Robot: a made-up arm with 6 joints.
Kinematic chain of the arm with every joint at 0, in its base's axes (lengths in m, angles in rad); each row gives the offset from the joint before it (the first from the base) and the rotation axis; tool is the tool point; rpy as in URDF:
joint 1: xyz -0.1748 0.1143 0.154 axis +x
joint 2: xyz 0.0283 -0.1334 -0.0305 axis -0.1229 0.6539 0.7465
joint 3: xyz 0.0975 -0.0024 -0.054 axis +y
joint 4: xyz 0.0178 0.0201 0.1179 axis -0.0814 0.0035 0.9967
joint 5: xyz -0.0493 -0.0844 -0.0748 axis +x
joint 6: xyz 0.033 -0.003 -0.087 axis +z
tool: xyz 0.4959 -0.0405 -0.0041 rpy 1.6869 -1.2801 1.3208
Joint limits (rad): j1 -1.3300..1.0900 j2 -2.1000..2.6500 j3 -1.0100..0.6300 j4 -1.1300..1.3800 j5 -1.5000..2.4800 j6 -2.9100..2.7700
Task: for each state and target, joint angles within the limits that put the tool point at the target. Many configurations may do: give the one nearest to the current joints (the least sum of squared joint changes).
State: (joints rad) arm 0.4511 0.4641 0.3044 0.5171 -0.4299 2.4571
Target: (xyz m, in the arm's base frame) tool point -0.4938 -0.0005 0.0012
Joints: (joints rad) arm 0.4890 0.3680 0.2926 0.4902 -0.4006 2.3319
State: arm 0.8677 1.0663 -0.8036 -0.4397 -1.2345 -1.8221
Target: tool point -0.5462 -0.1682 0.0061
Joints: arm 1.0033 0.6326 -0.7760 -0.7342 -1.5000 -2.1320
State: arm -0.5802 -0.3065 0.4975 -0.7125 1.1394 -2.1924
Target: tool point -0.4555 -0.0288 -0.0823
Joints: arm -0.6743 -0.2807 0.5330 -0.6381 1.1075 -2.1586
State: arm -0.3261 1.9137 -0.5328 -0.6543 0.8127 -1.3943
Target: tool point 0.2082 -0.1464 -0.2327
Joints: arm -0.5459 1.4726 -1.0100 -0.4192 0.6954 -0.6563
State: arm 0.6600 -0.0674 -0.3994 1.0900 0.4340 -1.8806
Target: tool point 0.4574 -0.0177 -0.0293
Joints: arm 0.4928 0.1011 -1.0100 1.1987 1.0384 -1.4450
